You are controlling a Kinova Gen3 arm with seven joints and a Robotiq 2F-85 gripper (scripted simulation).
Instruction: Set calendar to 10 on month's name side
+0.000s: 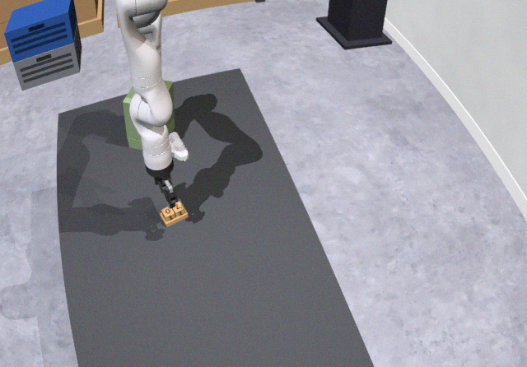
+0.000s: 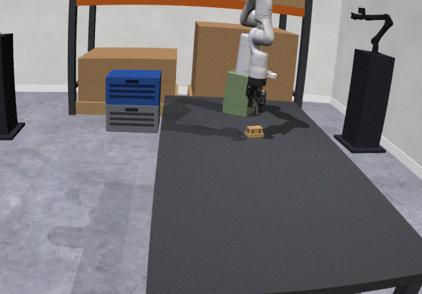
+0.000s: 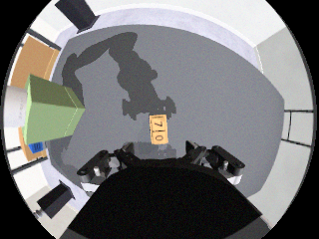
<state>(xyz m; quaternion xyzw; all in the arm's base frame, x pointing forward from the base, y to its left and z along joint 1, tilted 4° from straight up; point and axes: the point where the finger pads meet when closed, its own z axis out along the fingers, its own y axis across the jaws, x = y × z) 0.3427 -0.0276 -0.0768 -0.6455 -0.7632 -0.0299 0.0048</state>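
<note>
My gripper is now 11 cm above the wooden calendar tray and 1 cm to the right of it.
</note>
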